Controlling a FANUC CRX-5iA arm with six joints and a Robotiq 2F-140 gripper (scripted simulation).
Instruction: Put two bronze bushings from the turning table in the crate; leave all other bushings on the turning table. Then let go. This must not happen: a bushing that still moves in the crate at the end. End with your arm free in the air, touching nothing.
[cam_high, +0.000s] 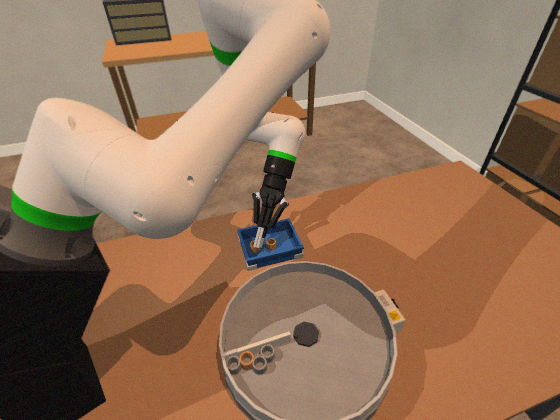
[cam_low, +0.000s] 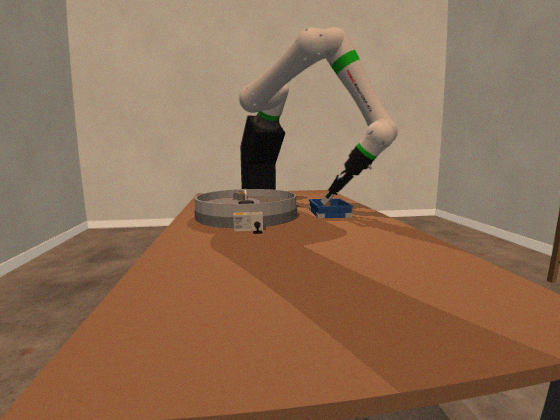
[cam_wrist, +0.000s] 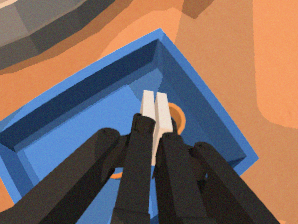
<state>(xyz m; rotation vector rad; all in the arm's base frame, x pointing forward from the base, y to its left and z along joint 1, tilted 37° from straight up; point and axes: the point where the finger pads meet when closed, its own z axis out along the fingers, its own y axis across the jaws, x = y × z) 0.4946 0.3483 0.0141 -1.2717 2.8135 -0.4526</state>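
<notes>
Now: hand 40 mm above the blue crate, 30 mm short of it and 10 mm to the right of it. Also, from my hand: turning table 340 mm to the right, 100 mm ahead, 10 mm below.
</notes>
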